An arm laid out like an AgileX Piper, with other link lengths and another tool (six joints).
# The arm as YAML. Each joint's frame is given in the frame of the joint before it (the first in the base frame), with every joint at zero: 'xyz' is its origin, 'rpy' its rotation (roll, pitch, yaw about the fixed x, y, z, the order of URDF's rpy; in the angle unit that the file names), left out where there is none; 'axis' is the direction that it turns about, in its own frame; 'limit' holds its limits. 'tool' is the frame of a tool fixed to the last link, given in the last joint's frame.
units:
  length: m
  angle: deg
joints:
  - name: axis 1
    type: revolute
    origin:
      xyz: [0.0, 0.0, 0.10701]
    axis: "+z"
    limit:
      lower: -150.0
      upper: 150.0
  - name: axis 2
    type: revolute
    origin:
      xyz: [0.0, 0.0, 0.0]
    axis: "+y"
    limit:
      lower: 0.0
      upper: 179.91
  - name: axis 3
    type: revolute
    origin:
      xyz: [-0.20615, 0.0, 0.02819]
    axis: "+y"
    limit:
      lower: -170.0
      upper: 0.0
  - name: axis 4
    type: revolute
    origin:
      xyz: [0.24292, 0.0, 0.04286]
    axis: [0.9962, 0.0, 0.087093]
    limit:
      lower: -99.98
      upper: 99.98
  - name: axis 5
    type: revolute
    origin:
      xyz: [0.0, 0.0, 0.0]
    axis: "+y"
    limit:
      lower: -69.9
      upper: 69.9
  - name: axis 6
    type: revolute
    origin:
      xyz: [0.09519, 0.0, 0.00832]
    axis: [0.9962, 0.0, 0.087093]
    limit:
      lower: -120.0
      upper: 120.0
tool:
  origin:
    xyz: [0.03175, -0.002, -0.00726]
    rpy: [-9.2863, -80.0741, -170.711]
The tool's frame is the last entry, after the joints.
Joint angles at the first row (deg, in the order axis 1, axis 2, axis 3, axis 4, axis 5, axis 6):
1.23 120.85 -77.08 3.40 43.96 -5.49
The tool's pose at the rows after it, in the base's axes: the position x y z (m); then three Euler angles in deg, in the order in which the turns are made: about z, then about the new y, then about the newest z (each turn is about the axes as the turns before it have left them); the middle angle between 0 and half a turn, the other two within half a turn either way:
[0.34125, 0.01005, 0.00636, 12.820, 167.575, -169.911]
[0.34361, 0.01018, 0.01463, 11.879, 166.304, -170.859]
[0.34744, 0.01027, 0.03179, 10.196, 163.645, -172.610]
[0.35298, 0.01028, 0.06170, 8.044, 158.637, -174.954]
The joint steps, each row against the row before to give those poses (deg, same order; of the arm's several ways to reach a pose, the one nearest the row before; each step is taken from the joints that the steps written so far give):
0.00 -0.11 0.00 0.00 0.06 0.01
0.00 -1.33 -0.09 0.04 0.13 0.00
0.00 -2.85 0.00 0.00 0.15 -0.01
0.00 -4.88 0.00 -0.05 -0.18 -0.05

